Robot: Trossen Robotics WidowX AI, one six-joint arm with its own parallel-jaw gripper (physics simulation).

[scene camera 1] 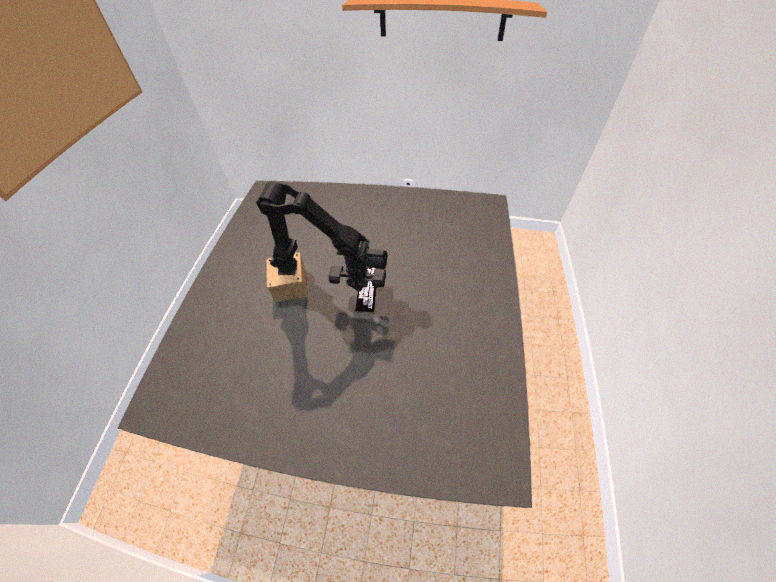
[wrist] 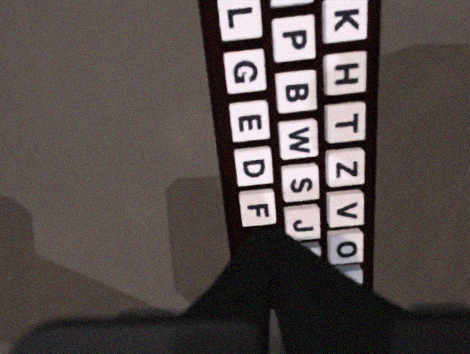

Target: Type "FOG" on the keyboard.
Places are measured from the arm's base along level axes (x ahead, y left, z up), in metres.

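Where they show: gripper, fingertip midpoint: (scene camera 1: 360, 290) (wrist: 266, 241); arm's base, origin of the base link: (scene camera 1: 287, 267).
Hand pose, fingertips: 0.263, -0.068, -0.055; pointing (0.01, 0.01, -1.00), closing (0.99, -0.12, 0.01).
Each offset is from my fingertips to the top centre of the thing, as dx, dy, dz. Level surfaces: height alone.
The dark keyboard @[+0.019, +0.038, -0.030] (scene camera 1: 365, 301) (wrist: 227, 205) has three visible rows of white letter keys and lies under the arm. In the wrist view, the F key @[-0.001, -0.002, -0.030] (wrist: 257, 208) is the lowest visible key of the left row. The G key @[+0.002, +0.052, -0.030] (wrist: 245, 71) is higher in that row, above E and D. The O key @[+0.035, -0.027, -0.030] (wrist: 345, 248) is low in the right row, below V. My gripper (scene camera 1: 359, 286) (wrist: 266, 241) is shut and empty. Its tips show just below the F key and left of J, and its fingers hide the keyboard's lower part. Whether the tips touch it, I cannot tell.
The arm's wooden base block (scene camera 1: 287, 285) stands left of the keyboard on the dark table top @[dz -0.048] (scene camera 1: 438, 407). Shadows of the arm fall across the table. Walls surround the table, with an orange shelf (scene camera 1: 445, 6) high on the back wall.
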